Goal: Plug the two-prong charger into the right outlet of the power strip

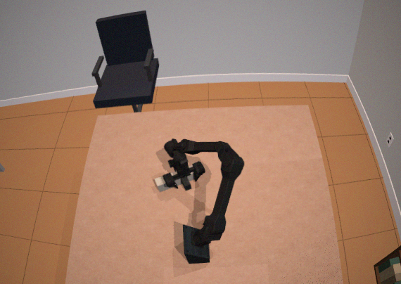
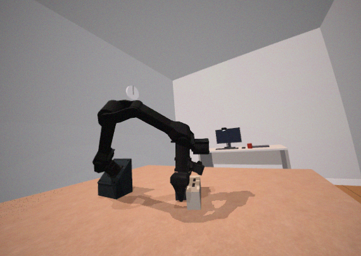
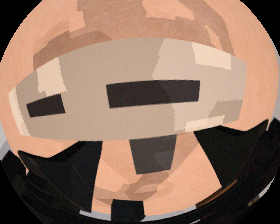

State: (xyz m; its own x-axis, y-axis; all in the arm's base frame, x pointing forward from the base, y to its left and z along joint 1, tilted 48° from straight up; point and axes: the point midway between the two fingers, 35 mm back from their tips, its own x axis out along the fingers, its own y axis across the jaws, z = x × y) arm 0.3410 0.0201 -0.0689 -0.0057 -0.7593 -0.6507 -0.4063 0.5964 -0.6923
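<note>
Right now the dark charger is 10 mm to the left of my gripper tip, 10 mm ahead of it and 10 mm above it.
</note>
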